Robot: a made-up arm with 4 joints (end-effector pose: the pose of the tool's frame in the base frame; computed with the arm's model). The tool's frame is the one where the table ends.
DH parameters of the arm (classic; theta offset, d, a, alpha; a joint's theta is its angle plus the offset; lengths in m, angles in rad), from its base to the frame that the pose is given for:
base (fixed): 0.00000 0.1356 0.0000 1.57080
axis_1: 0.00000 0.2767 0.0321 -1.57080
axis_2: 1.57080 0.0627 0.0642 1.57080
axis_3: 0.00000 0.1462 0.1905 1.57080
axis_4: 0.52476 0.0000 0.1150 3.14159
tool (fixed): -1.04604 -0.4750 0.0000 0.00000
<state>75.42 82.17 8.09 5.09</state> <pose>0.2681 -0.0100 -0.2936 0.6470 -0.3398 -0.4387 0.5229</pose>
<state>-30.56 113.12 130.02 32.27</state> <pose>0.0112 -0.1550 0.7734 0.0822 0.3323 0.9195 0.1932</pose>
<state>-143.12 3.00 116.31 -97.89</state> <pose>0.2486 0.1112 -0.2816 0.6999 0.5676 0.1208 -0.4163</pose>
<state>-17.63 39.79 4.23 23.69</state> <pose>-0.1309 0.1506 -0.2341 0.9748 0.0525 0.1708 0.1335</pose>
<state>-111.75 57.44 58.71 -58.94</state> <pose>0.2243 0.1341 0.5228 0.2630 0.8881 0.3767 0.0097</pose>
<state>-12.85 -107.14 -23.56 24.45</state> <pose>-0.0408 -0.5383 -0.3429 0.3838 -0.2522 0.1789 -0.8701</pose>
